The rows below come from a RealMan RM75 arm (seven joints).
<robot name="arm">
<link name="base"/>
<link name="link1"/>
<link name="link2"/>
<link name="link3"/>
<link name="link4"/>
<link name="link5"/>
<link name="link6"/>
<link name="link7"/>
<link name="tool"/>
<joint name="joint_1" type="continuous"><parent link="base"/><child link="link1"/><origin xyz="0 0 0.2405" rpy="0 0 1.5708"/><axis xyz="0 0 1"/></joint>
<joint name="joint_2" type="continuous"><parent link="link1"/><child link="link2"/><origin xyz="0 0 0" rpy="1.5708 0 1.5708"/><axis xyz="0 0 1"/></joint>
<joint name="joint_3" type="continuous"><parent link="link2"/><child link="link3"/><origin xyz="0 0.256 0" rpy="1.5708 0 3.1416"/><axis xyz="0 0 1"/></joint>
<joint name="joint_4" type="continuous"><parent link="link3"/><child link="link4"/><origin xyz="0 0 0" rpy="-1.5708 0 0"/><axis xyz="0 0 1"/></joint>
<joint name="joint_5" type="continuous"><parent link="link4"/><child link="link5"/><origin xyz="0 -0.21 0" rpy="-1.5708 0 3.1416"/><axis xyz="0 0 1"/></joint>
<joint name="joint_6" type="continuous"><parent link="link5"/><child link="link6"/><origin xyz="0 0 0" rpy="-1.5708 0 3.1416"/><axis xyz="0 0 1"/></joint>
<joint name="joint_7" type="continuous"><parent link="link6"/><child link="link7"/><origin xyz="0 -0.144 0" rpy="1.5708 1.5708 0"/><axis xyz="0 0 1"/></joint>
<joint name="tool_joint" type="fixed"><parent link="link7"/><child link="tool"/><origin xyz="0 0 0" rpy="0 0 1.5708"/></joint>
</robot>
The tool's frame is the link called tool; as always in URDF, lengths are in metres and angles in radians. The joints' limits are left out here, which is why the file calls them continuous.
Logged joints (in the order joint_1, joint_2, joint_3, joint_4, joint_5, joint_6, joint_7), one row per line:
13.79, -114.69, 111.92, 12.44, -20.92, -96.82, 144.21
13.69, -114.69, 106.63, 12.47, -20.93, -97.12, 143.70
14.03, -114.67, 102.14, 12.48, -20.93, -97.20, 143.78
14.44, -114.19, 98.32, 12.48, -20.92, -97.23, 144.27
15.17, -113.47, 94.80, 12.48, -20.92, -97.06, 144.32
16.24, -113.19, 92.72, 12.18, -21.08, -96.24, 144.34
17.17, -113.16, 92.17, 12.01, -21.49, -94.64, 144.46
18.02, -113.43, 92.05, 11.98, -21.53, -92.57, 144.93
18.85, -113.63, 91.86, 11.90, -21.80, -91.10, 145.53
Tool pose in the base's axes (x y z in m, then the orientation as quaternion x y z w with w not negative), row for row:
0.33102, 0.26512, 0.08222, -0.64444, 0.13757, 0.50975, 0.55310
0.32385, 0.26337, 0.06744, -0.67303, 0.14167, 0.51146, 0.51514
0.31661, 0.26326, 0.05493, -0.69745, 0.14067, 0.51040, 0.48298
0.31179, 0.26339, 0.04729, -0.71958, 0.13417, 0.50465, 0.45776
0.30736, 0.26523, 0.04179, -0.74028, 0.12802, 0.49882, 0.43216
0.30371, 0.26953, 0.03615, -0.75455, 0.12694, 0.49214, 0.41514
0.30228, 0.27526, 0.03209, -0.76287, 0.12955, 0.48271, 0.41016
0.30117, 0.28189, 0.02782, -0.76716, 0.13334, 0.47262, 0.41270
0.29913, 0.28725, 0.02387, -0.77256, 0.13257, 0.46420, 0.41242
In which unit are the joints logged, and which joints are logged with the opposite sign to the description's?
The joints are logged in degrees. Opposite sign: joint_2, joint_6, joint_7.
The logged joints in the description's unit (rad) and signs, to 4 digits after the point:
0.2407, 2.0017, 1.9534, 0.2171, -0.3651, 1.6898, -2.5169
0.2389, 2.0017, 1.8610, 0.2176, -0.3653, 1.6951, -2.5080
0.2449, 2.0014, 1.7827, 0.2178, -0.3653, 1.6965, -2.5094
0.2520, 1.9930, 1.7160, 0.2178, -0.3651, 1.6970, -2.5180
0.2648, 1.9804, 1.6546, 0.2178, -0.3651, 1.6940, -2.5189
0.2834, 1.9755, 1.6183, 0.2126, -0.3679, 1.6797, -2.5192
0.2997, 1.9750, 1.6087, 0.2096, -0.3751, 1.6518, -2.5213
0.3145, 1.9797, 1.6066, 0.2091, -0.3758, 1.6157, -2.5295
0.3290, 1.9832, 1.6033, 0.2077, -0.3805, 1.5900, -2.5400

